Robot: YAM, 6 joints.
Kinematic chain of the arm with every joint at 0, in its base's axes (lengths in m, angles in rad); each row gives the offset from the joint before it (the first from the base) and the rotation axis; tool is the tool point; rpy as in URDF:
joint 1: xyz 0 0 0.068 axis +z
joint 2: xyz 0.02 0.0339 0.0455 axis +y
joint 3: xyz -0.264 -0.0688 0 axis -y
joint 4: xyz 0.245 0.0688 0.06 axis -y
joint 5: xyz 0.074 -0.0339 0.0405 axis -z
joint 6: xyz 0.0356 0 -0.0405 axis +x
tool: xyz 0 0 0 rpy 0 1.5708 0
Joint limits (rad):
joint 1: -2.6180..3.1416
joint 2: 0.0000..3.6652
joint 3: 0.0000..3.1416
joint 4: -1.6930..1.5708
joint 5: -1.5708..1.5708
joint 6: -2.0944..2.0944
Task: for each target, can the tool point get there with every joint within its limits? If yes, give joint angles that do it. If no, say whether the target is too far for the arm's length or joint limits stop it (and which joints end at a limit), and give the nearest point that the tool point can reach.
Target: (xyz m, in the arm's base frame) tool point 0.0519 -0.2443 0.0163
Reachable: yes | joints -1.4465 2.3823 1.0756 -1.2328 -0.6381 -0.5831
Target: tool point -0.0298 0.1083 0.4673
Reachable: yes | joints 1.8137 0.8695 1.5057 -1.0272 -0.0810 -1.1639
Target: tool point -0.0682 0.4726 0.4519
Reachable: yes | joints 1.7767 2.0814 2.1970 0.1029 0.9969 -1.0261
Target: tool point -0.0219 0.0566 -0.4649
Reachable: no: joint limits stop it (at a limit: joint 2) | nearest point -0.0391 0.1009 -0.3520 | short by 0.123 m
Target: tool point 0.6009 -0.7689 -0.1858
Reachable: no: too far | nearest point 0.3801 -0.4863 -0.0735 | short by 0.376 m
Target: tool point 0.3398 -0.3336 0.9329
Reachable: no: too far | nearest point 0.2315 -0.2273 0.6603 | short by 0.312 m
